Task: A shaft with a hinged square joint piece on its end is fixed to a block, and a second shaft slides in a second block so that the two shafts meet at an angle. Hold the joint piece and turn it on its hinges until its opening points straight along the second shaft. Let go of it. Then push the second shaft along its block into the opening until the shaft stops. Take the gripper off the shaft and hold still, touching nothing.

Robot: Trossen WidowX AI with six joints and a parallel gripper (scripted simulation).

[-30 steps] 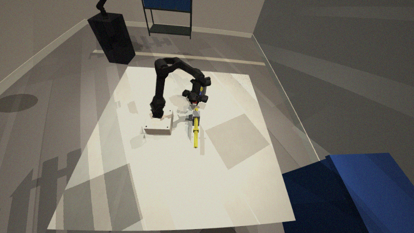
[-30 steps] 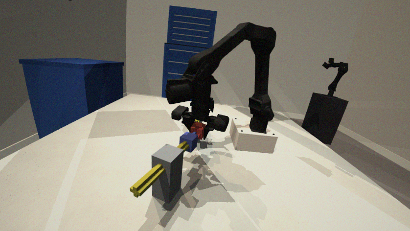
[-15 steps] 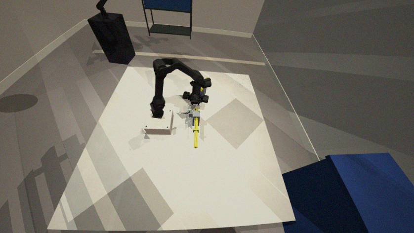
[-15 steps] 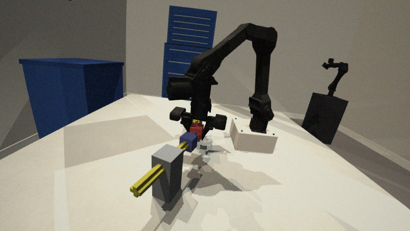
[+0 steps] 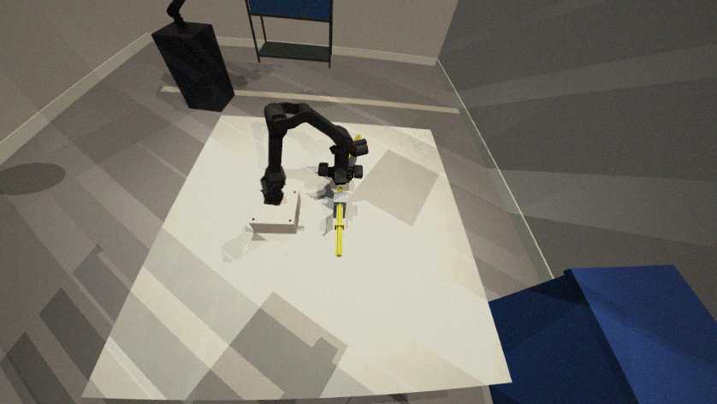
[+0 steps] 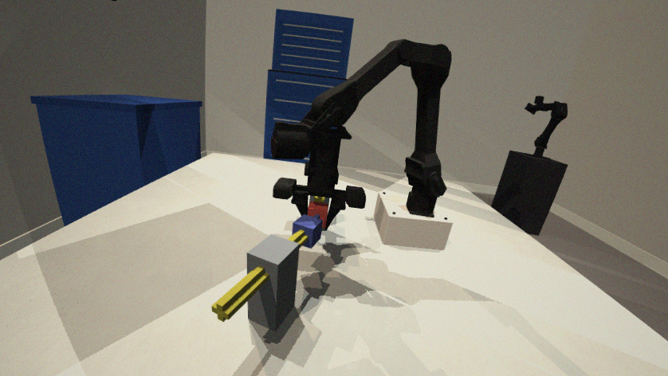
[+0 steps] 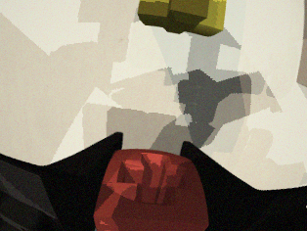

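The red yoke is 4 cm above my gripper tip and 2 cm to the left of it.
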